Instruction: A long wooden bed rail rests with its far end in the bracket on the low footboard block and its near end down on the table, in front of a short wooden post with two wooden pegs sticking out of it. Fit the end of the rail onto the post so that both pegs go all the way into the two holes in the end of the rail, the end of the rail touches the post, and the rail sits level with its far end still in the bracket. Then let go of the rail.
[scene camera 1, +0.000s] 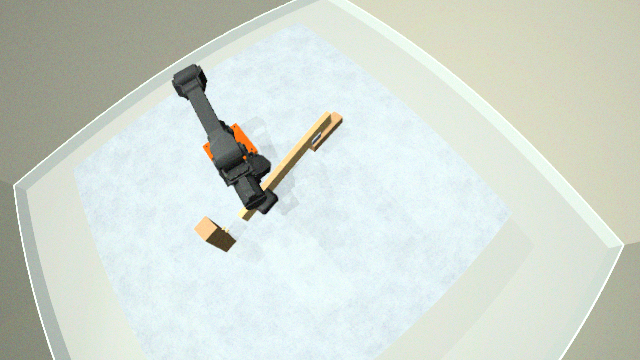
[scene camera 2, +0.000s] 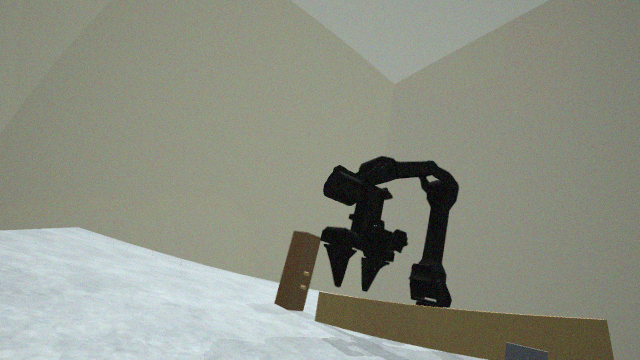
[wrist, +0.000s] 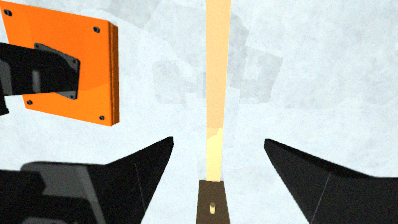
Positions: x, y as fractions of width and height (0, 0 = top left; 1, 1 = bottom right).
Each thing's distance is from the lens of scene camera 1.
my gripper (scene camera 1: 0.40, 0.55): 87 cm
wooden rail (scene camera 1: 0.51, 0.34): 95 cm
wooden post (scene camera 1: 0.33, 0.65): 77 cm
The marked spots on the wooden post and the wooden rail are 50 cm apart.
